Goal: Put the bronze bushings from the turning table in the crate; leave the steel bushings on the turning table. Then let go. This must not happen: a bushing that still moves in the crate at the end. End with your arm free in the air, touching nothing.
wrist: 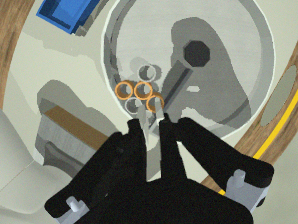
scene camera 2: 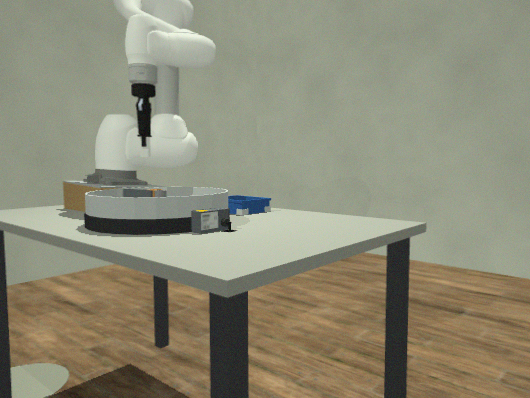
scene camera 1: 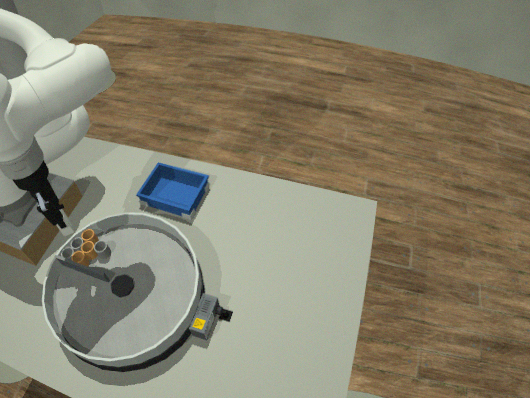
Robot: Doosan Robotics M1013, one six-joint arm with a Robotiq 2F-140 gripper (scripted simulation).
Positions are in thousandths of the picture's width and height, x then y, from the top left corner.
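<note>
A blue crate (scene camera 1: 337, 476) is part of what I see, and scene camera 2 shows me the crate (scene camera 2: 454, 516) too. I can also see my gripper (scene camera 1: 129, 577). In the wrist view there is the gripper (wrist: 508, 502) as well.
</note>
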